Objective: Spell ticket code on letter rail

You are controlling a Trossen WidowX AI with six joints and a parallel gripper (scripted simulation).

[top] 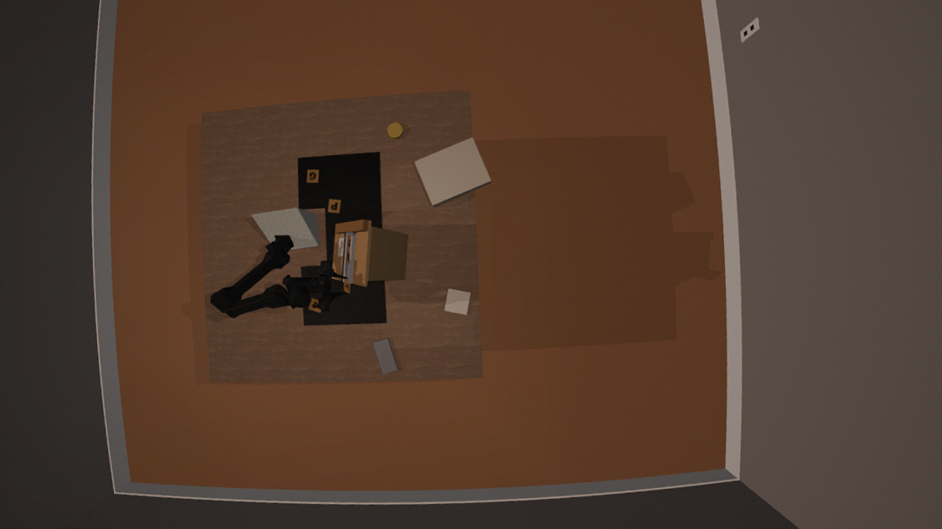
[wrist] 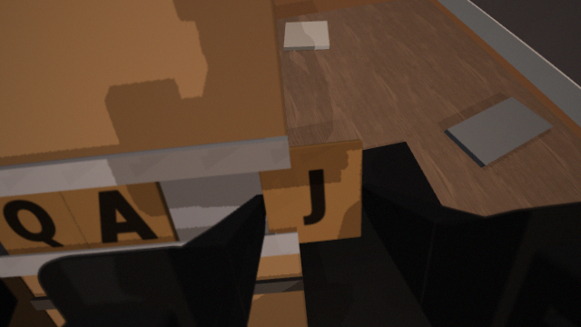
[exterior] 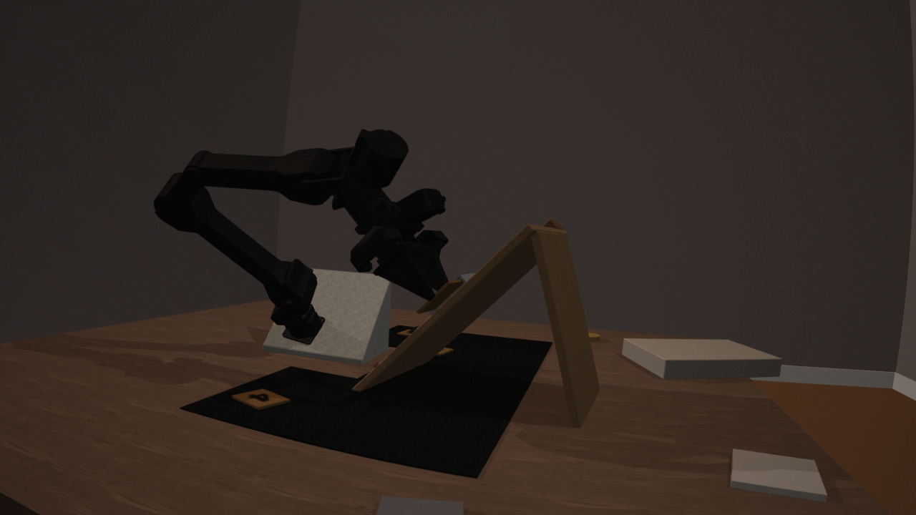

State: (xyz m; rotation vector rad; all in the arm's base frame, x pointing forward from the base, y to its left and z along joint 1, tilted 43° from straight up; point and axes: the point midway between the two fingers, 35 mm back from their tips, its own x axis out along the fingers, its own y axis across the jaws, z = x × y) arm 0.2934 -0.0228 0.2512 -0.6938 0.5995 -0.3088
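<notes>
Now: gripper tip 1 cm short of the q tile and 17 cm to the right of it. From my gripper tip the other things lie so: white ticket: 6 cm behind, 16 cm to the left, 8 cm below; then j tile: right at my gripper tip; then 4 tile: 21 cm behind, 10 cm to the right, 15 cm below.
</notes>
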